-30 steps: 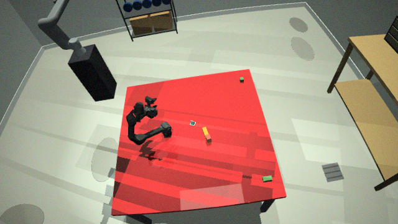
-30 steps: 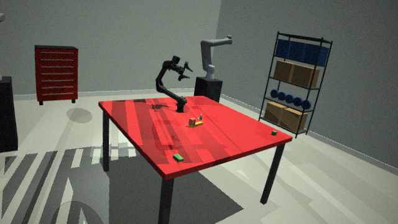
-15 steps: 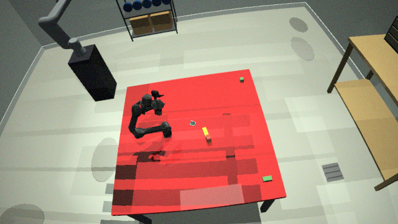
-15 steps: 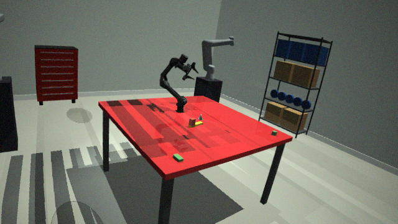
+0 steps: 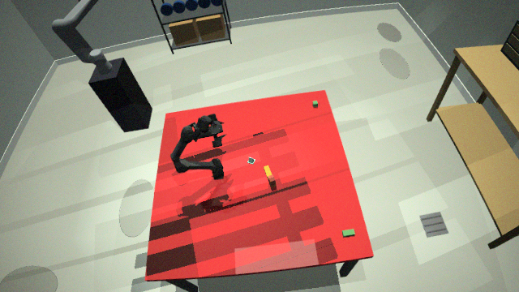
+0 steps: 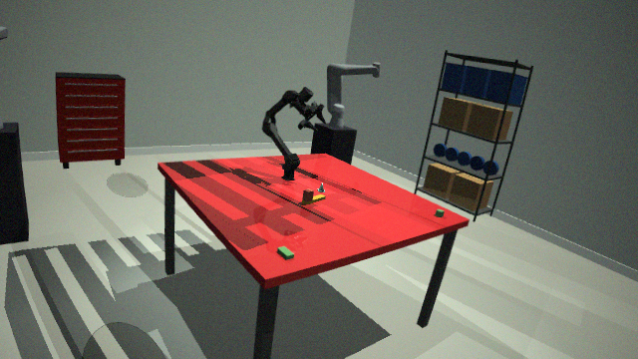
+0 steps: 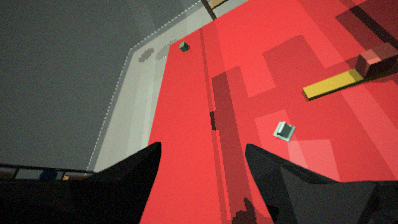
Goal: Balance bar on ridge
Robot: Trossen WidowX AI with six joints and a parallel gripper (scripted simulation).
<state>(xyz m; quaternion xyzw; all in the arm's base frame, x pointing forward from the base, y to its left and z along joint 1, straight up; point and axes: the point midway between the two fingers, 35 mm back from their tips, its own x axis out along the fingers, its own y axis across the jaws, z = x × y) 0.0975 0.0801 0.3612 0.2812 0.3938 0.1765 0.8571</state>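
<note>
My gripper tip is 11 cm short of the teal ridge piece, 2 cm to the left of it and 32 cm above it.
</note>
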